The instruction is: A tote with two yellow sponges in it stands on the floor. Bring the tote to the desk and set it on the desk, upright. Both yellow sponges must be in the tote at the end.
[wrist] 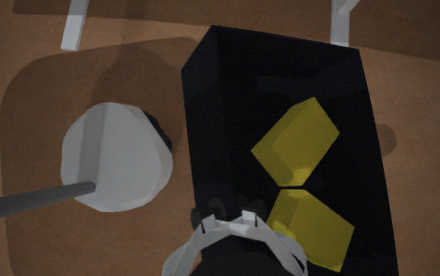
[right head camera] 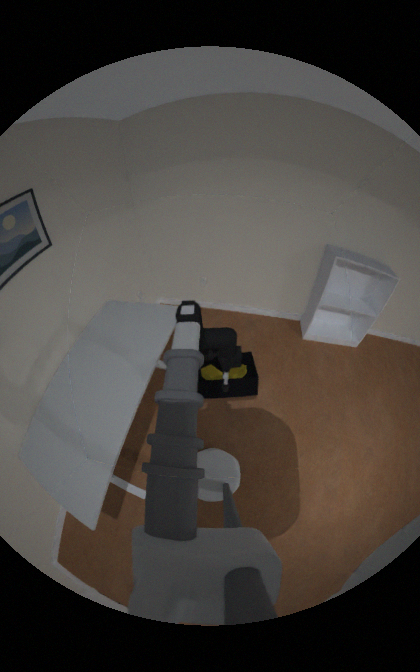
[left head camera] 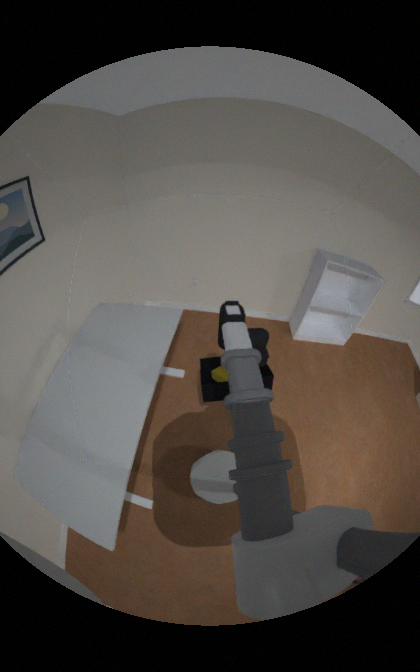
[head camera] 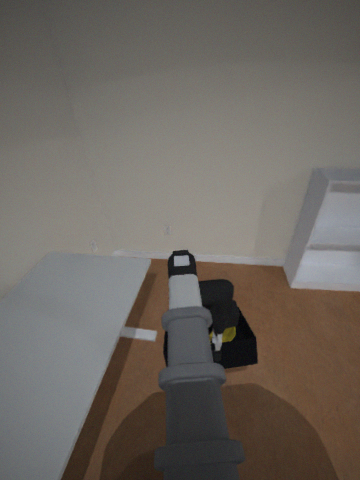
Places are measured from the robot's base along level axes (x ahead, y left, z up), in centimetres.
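Pixels of known places: gripper, fingertip midpoint: (wrist: 228,210) (head camera: 215,352); robot's base, link origin: (wrist: 126,157).
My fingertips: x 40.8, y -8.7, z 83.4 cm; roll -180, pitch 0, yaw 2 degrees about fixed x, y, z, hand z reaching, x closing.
Ahead of a thing's pixels: the offset from my fingertips to its top centre. Level surfaces: height alone.
The black tote (head camera: 242,352) (left head camera: 212,392) (right head camera: 245,386) (wrist: 202,110) hangs upright above the floor, right of the desk in the head views. One yellow sponge @(dx +9.8, dy +6.1, dz -3.7 cm) (wrist: 300,145) (left head camera: 219,374) (right head camera: 212,372) and a second yellow sponge @(dx +10.0, dy -5.3, dz -3.0 cm) (wrist: 315,230) (head camera: 228,334) (right head camera: 238,371) lie inside it. My gripper (wrist: 228,210) (right head camera: 225,382) is shut on the tote's near long wall; the arm hides it in the left head view. The desk @(dz -14.1 cm) (head camera: 50,350) (left head camera: 100,400) (right head camera: 90,400) has a pale grey top, and the tote is beside it, not over it.
My round white base (left head camera: 212,475) (right head camera: 217,475) (wrist: 120,160) stands on the floor near the desk's long edge. White desk feet (head camera: 140,333) (left head camera: 172,372) (wrist: 73,32) stick out from under the desk. A white shelf unit (head camera: 302,230) (left head camera: 306,295) (right head camera: 317,295) stands against the far wall at the right.
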